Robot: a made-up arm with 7 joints.
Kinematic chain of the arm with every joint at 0, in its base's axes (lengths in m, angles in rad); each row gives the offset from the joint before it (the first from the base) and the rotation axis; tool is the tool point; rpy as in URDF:
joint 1: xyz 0 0 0.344 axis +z
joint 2: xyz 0 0 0 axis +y
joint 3: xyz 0 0 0.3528 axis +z
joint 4: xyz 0.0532 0 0 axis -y
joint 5: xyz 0.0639 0 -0.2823 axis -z
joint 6: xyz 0 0 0 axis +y
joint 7: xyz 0.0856 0 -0.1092 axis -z
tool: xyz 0 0 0 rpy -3.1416 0 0
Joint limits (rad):
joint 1: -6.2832..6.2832
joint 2: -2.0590..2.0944
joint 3: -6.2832..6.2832
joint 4: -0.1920..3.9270
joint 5: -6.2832..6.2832
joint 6: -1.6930..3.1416
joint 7: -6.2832..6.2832
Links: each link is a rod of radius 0.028 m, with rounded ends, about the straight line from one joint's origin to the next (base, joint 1, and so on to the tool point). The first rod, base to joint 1, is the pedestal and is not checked.
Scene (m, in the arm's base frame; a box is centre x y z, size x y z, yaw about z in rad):
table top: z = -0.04
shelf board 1: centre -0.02 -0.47 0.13 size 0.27 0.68 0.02 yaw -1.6
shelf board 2: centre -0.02 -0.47 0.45 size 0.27 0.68 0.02 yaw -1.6
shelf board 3: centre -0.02 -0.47 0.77 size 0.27 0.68 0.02 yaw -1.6
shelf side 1: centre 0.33 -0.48 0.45 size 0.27 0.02 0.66 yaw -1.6
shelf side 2: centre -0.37 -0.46 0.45 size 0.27 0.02 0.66 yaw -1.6
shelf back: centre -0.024 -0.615 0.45 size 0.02 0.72 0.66 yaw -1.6
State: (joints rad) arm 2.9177 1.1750 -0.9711 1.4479 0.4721 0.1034 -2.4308
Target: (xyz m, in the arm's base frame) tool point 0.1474 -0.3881 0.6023
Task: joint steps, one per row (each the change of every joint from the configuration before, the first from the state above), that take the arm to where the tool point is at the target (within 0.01 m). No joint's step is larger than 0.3 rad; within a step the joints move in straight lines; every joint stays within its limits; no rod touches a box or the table.
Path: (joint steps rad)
1: -0.2506 -0.1735 -0.2591 -0.0911 0.0468 -0.0156 0.0000
2: -0.2507 -0.1735 -0.2591 -0.0911 0.0468 -0.0157 0.0000
3: -0.2506 -0.1735 -0.2592 -0.0911 0.0469 -0.0156 0.0000
4: -0.2506 -0.1735 -0.2591 -0.0911 0.0468 -0.0157 0.0000
5: -0.2507 -0.1735 -0.2591 -0.0910 0.0468 -0.0156 0.0000
6: -0.2506 -0.1735 -0.2591 -0.0911 0.0468 -0.0157 0.0000

